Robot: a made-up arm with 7 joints. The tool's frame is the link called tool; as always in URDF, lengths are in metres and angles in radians. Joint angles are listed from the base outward. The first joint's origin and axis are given. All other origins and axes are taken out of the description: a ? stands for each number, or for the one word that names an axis. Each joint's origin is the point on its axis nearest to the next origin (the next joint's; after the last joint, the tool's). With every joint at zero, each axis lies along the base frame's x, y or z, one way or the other. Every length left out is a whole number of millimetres.
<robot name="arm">
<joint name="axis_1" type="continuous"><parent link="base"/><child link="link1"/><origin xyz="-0.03 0 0.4"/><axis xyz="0 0 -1"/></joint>
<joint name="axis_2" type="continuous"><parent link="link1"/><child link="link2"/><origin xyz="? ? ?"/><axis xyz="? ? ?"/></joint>
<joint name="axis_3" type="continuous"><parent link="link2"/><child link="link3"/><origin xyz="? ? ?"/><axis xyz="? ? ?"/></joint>
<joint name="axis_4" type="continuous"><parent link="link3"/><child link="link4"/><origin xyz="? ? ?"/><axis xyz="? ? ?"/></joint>
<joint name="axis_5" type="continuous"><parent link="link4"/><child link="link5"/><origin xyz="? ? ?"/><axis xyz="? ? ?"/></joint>
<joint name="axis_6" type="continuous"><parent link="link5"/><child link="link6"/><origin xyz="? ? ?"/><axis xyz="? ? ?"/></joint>
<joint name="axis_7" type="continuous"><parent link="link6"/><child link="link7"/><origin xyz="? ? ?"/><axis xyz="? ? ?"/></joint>
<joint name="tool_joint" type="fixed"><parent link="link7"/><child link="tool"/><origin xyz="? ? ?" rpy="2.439 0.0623 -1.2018"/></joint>
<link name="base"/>
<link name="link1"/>
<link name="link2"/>
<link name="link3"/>
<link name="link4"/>
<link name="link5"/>
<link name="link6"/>
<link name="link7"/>
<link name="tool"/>
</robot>
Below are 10 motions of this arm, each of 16 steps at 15 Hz.
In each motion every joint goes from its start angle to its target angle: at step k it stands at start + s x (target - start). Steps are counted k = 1, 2, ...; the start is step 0. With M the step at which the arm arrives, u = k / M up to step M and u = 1 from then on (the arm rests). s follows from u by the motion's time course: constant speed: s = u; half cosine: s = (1 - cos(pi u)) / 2; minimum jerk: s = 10 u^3 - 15 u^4 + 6 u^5.
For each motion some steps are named. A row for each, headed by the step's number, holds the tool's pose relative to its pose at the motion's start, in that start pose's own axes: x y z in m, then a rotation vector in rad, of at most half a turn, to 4 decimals.
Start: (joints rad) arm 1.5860 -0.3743 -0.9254 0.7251 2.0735 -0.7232 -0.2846
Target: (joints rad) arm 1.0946 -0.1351 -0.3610 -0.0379 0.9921 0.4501 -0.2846
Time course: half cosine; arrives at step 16
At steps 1, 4, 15, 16:
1: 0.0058 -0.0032 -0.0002 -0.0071 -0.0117 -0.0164
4: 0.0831 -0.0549 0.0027 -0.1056 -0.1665 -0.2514
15: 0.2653 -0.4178 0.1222 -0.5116 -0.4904 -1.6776
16: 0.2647 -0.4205 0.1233 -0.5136 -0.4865 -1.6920

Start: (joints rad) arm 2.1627 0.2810 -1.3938 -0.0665 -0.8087 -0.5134 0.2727
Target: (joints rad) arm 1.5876 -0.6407 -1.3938 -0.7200 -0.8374 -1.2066 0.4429
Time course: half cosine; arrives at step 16
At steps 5, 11, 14, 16:
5: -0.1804 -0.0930 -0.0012 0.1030 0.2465 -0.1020
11: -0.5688 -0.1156 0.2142 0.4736 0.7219 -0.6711
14: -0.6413 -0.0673 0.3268 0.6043 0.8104 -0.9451
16: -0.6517 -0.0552 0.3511 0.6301 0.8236 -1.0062

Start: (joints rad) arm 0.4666 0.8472 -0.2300 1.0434 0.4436 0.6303 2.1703
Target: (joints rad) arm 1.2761 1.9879 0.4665 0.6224 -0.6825 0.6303 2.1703
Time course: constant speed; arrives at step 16
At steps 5, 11, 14, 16:
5: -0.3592 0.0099 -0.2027 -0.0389 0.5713 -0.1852
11: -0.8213 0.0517 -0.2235 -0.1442 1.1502 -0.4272
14: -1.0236 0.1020 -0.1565 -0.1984 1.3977 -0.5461
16: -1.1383 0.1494 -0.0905 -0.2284 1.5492 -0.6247

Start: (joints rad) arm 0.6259 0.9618 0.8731 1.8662 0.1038 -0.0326 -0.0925
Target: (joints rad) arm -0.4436 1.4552 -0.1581 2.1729 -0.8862 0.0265 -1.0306
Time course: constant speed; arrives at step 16
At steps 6, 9, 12, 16:
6: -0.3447 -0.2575 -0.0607 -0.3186 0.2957 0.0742
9: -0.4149 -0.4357 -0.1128 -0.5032 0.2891 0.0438
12: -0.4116 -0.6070 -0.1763 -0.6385 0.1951 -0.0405
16: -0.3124 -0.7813 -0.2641 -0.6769 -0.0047 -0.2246

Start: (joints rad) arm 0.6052 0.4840 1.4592 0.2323 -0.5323 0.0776 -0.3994
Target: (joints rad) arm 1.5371 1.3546 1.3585 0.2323 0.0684 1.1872 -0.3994
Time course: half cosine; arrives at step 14
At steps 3, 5, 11, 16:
3: 0.0521 -0.0658 -0.0773 -0.1445 -0.2177 0.0418
5: 0.1804 -0.1747 -0.1686 -0.3563 -0.5841 0.0810
11: 0.7968 -0.5136 -0.0498 -0.9147 -1.9626 -0.0032
16: 0.8892 -0.5631 0.0391 -0.9856 -2.2150 -0.0456

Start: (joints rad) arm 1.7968 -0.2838 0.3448 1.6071 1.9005 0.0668 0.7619
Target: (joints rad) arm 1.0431 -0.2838 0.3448 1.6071 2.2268 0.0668 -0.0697
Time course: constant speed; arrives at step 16
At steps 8, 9, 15, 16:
8: 0.0987 0.1186 0.0910 0.3008 0.0964 -0.3941
9: 0.1121 0.1295 0.1054 0.3421 0.1124 -0.4395
15: 0.1942 0.1738 0.2020 0.6067 0.2259 -0.6897
16: 0.2078 0.1775 0.2194 0.6535 0.2476 -0.7273

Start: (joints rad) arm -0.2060 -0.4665 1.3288 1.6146 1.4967 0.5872 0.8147
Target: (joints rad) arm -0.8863 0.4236 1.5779 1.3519 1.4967 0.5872 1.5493
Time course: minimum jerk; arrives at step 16
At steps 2, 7, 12, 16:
2: 0.0038 0.0071 0.0073 0.0044 -0.0201 0.0154
7: 0.0785 0.1399 0.2205 0.0921 -0.5188 0.3066
12: 0.1191 0.1779 0.6311 0.1080 -1.2931 0.4832
16: 0.1142 0.1571 0.7215 0.0861 -1.4518 0.4811

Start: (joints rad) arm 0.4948 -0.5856 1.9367 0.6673 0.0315 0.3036 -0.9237
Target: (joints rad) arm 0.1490 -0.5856 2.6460 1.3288 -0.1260 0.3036 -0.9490
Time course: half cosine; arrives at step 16
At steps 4, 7, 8, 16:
4: 0.0704 0.0095 -0.0208 0.0035 -0.1090 -0.0702
7: 0.1943 0.0186 -0.0335 0.0247 -0.2933 -0.1976
8: 0.2403 0.0194 -0.0305 0.0381 -0.3611 -0.2473
16: 0.4466 -0.0005 0.0453 0.1569 -0.6816 -0.5060

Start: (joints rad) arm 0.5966 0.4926 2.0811 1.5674 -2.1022 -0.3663 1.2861
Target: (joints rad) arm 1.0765 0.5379 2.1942 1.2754 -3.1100 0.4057 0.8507
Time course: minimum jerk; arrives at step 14
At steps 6, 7, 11, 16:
6: -0.0394 0.0593 0.0113 -0.0744 0.4519 -0.2531
7: -0.0558 0.0820 0.0228 -0.0925 0.6301 -0.3144
11: -0.1078 0.1517 0.0870 -0.1538 1.2378 -0.3823
16: -0.1151 0.1611 0.1007 -0.1671 1.3363 -0.3730

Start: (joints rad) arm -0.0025 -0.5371 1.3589 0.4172 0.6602 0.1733 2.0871
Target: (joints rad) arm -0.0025 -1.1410 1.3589 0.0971 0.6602 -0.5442 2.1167
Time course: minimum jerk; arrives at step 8
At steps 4, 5, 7, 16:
4: -0.0955 -0.2905 -0.1306 -0.4147 -0.1923 -0.2362
5: -0.1496 -0.4346 -0.1478 -0.6117 -0.3035 -0.2888
7: -0.2155 -0.6008 -0.1323 -0.8368 -0.4490 -0.3046
16: -0.2196 -0.6109 -0.1301 -0.8505 -0.4586 -0.3040

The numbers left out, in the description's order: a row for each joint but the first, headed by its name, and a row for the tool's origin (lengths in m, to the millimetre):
axis_2: xyz 0.01 -0.02 0, axis 0 1 0
axis_3: xyz 0 0 0.54, axis 0 0 -1
axis_4: xyz 0.03 -0.06 0, axis 0 1 0
axis_5: xyz 0.02 0 0.39, axis 0 0 -1
axis_6: xyz 0 -0.04 0, axis 0 1 0
axis_7: xyz -0.01 0 0.15, axis 0 0 -1
tool: xyz -0.01 0.02 0

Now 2 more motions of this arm.
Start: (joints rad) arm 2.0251 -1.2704 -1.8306 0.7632 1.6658 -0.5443 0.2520
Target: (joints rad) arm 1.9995 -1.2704 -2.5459 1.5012 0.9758 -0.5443 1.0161
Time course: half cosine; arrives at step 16
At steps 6, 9, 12, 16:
6: -0.0835 0.0855 0.0360 0.1592 0.1300 -0.1413
9: -0.1485 0.1731 0.1015 0.2993 0.2524 -0.2486
12: -0.1931 0.2465 0.1849 0.4194 0.3623 -0.3144
16: -0.2130 0.2831 0.2424 0.4882 0.4246 -0.3368

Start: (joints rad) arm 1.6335 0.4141 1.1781 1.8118 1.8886 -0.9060 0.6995
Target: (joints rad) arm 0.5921 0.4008 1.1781 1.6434 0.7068 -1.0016 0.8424
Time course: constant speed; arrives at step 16
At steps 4, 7, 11, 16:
4: 0.1517 0.0906 0.0283 0.1193 -0.2794 -0.1805
7: 0.2536 0.1569 0.0826 0.2411 -0.4630 -0.3352
11: 0.3644 0.2344 0.1910 0.4416 -0.6601 -0.5637
16: 0.4538 0.3030 0.3638 0.7422 -0.8049 -0.8762

